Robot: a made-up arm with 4 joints.
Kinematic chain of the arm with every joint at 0, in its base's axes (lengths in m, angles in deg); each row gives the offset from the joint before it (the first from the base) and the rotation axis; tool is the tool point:
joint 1: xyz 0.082 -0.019 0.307 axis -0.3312 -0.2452 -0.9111
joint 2: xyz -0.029 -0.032 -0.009 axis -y
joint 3: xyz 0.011 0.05 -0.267 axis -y
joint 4: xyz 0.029 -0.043 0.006 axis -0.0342 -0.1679 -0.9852
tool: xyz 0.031 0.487 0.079
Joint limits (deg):
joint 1: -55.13..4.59
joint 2: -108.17..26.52
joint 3: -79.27..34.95
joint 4: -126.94..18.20
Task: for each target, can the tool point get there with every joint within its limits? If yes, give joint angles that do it. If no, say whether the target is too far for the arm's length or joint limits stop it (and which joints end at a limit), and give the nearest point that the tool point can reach.
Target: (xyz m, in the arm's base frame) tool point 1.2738 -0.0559 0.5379
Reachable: no: too far | nearest point 0.3984 -0.1564 0.4577 | short by 0.885 m
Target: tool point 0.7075 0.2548 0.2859
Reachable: no: joint limits stop it (at a limit: joint 1, joint 2, joint 4) | nearest point 0.4189 0.3837 0.1472 | short by 0.345 m
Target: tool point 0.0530 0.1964 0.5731
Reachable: yes | joints -20.01 -97.86 -26.62 -61.51
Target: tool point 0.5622 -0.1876 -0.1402
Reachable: no: joint limits stop it (at a limit: joint 3, joint 4) | nearest point 0.2952 -0.0994 0.0898 | short by 0.363 m
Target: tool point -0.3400 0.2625 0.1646
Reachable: yes | joints -33.50 4.68 20.24 -30.42
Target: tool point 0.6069 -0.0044 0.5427
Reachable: no: joint limits stop it (at a limit: joint 1, joint 2) | nearest point 0.3738 -0.1021 0.4818 | short by 0.260 m
